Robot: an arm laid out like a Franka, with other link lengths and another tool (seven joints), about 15 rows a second.
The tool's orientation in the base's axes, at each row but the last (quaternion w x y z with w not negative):
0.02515, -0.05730, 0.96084, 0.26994
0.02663, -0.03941, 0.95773, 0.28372
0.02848, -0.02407, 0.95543, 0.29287
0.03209, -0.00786, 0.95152, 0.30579
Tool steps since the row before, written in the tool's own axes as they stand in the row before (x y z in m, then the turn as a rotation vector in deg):
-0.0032, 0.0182, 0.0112, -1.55, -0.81, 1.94
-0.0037, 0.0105, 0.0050, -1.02, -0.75, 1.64
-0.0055, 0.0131, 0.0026, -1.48, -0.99, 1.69
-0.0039, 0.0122, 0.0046, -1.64, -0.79, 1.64
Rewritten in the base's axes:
0.0011, 0.0216, 0.0001, 1.67, 0.47, -1.95
0.0029, 0.0117, 0.0018, 1.13, 0.33, -1.70
0.0048, 0.0125, 0.0055, 1.61, 0.17, -1.85
0.0037, 0.0126, 0.0036, 1.76, 0.31, -1.68

